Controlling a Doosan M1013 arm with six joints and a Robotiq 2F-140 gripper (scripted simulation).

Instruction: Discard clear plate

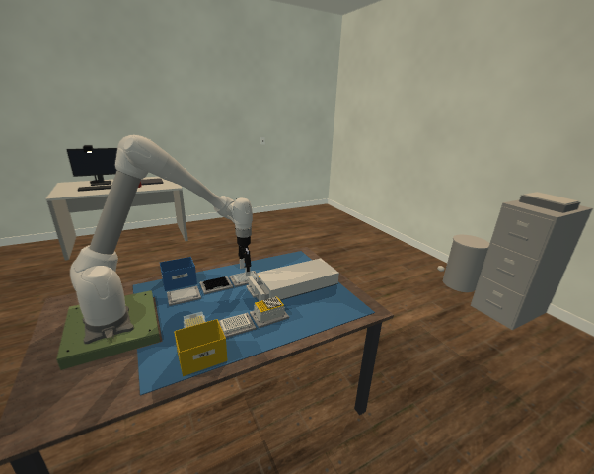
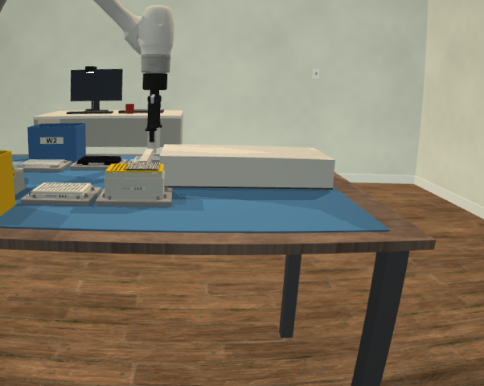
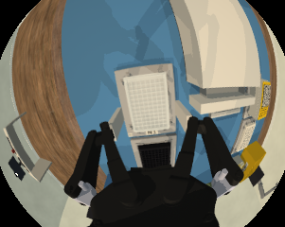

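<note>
Right now the clear plate is 6 cm below my hand. From my hand the other things lie so: grey nest: 7 cm below; black plate: 17 cm behind, 2 cm to the left, 5 cm below; blue bin W2: 34 cm behind, 17 cm to the left, 4 cm below.
</note>
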